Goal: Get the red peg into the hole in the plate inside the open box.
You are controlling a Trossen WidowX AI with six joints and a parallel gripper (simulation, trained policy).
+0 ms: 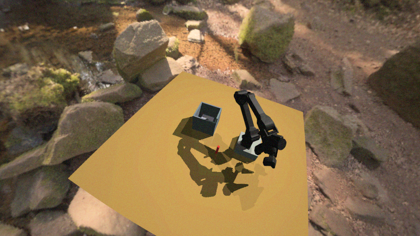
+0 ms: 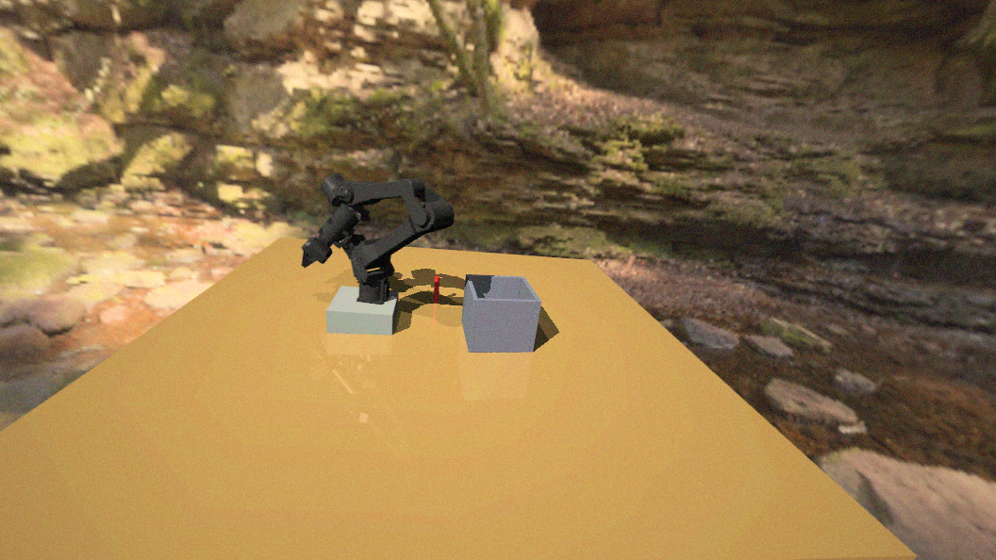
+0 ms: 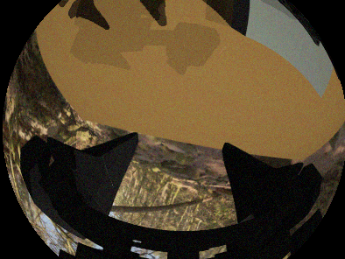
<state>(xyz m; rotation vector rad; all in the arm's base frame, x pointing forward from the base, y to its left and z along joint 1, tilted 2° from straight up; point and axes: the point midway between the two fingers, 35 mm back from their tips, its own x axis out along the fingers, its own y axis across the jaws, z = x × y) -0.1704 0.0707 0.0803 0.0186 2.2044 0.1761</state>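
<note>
The red peg is 33 cm ahead of my gripper tip, 8 cm below it and 6 cm to the left of it. The rest, counted from my gripper tip: plate (51 cm ahead, 10 cm to the right, 7 cm below).
</note>
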